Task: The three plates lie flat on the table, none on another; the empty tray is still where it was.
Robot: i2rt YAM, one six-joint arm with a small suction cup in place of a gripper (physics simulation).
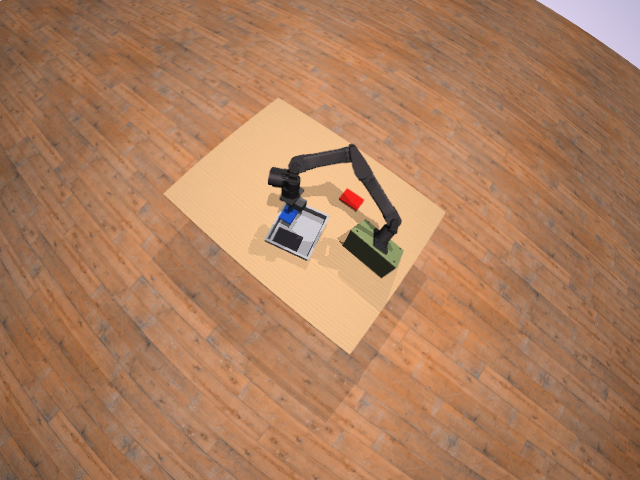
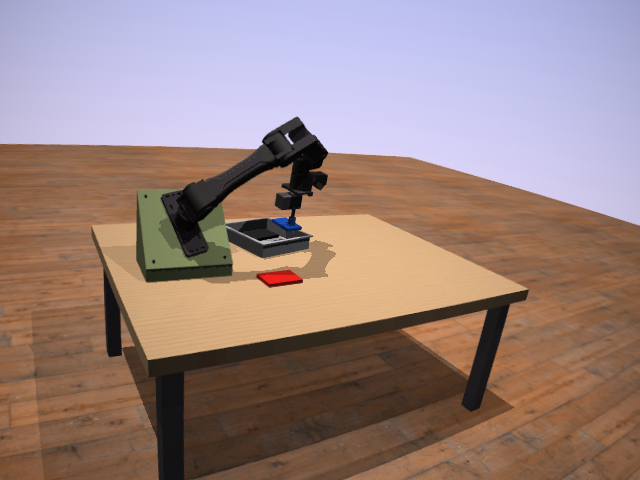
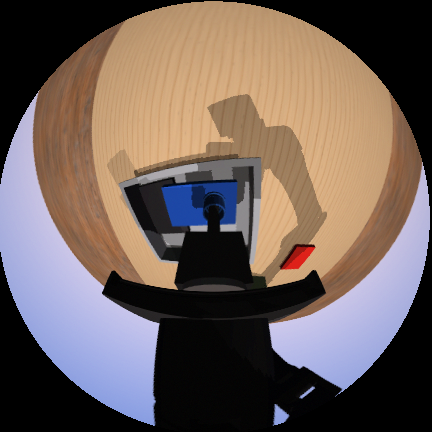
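Seen in the pictures: end effector, tool point: (image 1: 290, 210) (image 2: 290, 227) (image 3: 213, 197); arm's base, origin of the base link: (image 1: 379, 241) (image 2: 184, 223).
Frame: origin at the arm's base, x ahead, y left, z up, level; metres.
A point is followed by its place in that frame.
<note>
My suction cup (image 1: 296, 209) @[x 0.430, y 0.065, z -0.067 m] (image 2: 291, 220) (image 3: 215, 200) is stuck on a blue plate (image 1: 287, 215) @[x 0.424, y 0.099, z -0.054 m] (image 2: 285, 224) @[x 0.409, y 0.070, z -0.057 m] (image 3: 183, 203) @[x 0.428, y 0.103, z -0.053 m]. It holds the plate level, just above the rim at the far corner of the grey tray (image 1: 311, 251) @[x 0.241, y 0.179, z -0.084 m] (image 2: 273, 247) @[x 0.312, y -0.009, z -0.104 m] (image 3: 254, 209) @[x 0.405, y 0.002, z -0.083 m]. A black plate (image 1: 287, 239) @[x 0.373, y 0.179, z -0.121 m] (image 2: 263, 233) @[x 0.393, y 0.175, z -0.121 m] (image 3: 151, 199) @[x 0.399, y 0.202, z -0.121 m] lies flat inside the tray. A red plate (image 1: 351, 198) @[x 0.221, y -0.187, z -0.123 m] (image 2: 279, 277) @[x 0.213, y -0.191, z -0.123 m] (image 3: 297, 257) @[x 0.225, y -0.182, z -0.123 m] lies flat on the table (image 1: 232, 154) @[x 0.913, y -0.076, z -0.134 m] (image 2: 388, 269) @[x 0.610, y -0.250, z -0.133 m] (image 3: 201, 80) @[x 0.621, y 0.087, z -0.134 m], apart from the tray.
The arm's green base block (image 1: 371, 250) @[x 0.016, y 0.080, z 0.049 m] (image 2: 154, 242) @[x -0.096, y -0.022, z -0.040 m] stands beside the tray. The table's edges drop off to a wooden floor on all sides.
</note>
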